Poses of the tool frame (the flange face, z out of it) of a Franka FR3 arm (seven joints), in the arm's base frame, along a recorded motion.
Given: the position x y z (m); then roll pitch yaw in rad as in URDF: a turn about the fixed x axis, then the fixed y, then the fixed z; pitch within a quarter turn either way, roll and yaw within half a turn.
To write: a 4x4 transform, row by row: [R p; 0 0 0 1], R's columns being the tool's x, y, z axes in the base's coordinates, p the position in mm. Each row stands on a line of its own. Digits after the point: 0 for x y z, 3 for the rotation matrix.
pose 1, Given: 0.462 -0.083 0.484 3.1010 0.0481 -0.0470
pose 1, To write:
0.998 -0.045 -0.050 462
-0.047 -0.998 -0.038 -83
-0.048 0.041 -0.998 484
0 0 0 1

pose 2, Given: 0.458 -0.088 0.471 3.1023 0.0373 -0.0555
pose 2, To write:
0.998 -0.054 -0.039 458
-0.055 -0.998 -0.037 -88
-0.037 0.039 -0.999 471
0 0 0 1

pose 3, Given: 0.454 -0.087 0.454 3.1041 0.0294 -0.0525
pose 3, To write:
0.998 -0.051 -0.031 454
-0.052 -0.998 -0.036 -87
-0.029 0.037 -0.999 454
0 0 0 1

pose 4, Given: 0.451 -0.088 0.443 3.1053 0.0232 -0.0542
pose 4, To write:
0.998 -0.053 -0.025 451
-0.054 -0.998 -0.035 -88
-0.023 0.036 -0.999 443
0 0 0 1

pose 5, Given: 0.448 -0.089 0.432 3.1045 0.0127 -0.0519
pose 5, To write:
0.999 -0.051 -0.015 448
-0.052 -0.998 -0.036 -89
-0.013 0.037 -0.999 432
0 0 0 1

